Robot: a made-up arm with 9 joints. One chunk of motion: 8 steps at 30 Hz.
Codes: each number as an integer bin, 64 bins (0 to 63) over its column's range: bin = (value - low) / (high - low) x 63, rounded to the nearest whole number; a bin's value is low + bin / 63 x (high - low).
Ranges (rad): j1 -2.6..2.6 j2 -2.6..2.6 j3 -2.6..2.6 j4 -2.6..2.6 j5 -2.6..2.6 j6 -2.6..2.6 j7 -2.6..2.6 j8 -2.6..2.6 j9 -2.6..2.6
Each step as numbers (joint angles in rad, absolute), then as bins.
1 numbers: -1.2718 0.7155 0.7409 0.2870 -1.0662 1.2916 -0.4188 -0.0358 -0.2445
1 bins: 16 40 40 35 19 47 26 31 29
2 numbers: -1.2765 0.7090 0.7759 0.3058 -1.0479 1.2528 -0.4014 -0.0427 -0.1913
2 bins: 16 40 41 35 19 47 27 31 29
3 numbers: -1.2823 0.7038 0.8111 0.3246 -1.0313 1.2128 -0.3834 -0.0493 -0.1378
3 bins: 16 40 41 35 19 46 27 31 30
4 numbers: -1.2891 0.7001 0.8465 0.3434 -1.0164 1.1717 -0.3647 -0.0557 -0.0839
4 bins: 16 40 42 36 19 46 27 31 30
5 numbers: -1.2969 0.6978 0.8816 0.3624 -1.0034 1.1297 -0.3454 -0.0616 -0.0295
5 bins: 16 40 42 36 19 45 27 31 31
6 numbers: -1.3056 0.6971 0.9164 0.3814 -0.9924 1.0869 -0.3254 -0.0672 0.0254
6 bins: 16 40 43 36 19 45 28 31 32
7 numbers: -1.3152 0.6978 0.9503 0.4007 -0.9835 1.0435 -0.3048 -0.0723 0.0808
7 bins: 16 40 43 36 20 44 28 31 32
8 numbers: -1.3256 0.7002 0.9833 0.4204 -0.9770 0.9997 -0.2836 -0.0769 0.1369
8 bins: 15 40 43 37 20 44 28 31 33
